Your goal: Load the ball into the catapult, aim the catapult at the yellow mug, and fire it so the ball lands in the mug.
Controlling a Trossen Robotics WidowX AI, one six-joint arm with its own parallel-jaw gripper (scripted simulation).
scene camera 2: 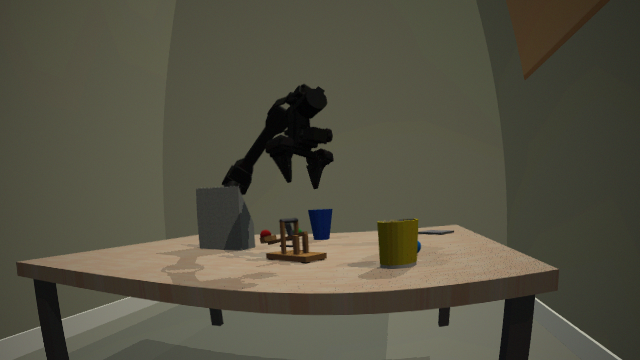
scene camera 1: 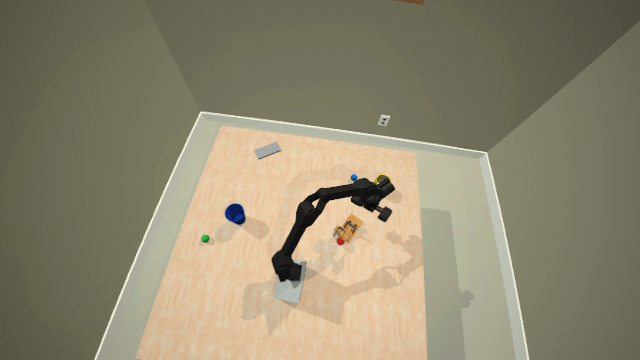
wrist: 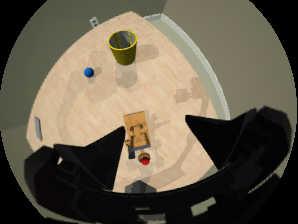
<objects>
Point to a yellow mug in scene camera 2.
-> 397,238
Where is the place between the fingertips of the gripper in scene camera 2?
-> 302,185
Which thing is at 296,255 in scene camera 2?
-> A wooden catapult.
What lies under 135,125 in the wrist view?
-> A wooden catapult.
</objects>
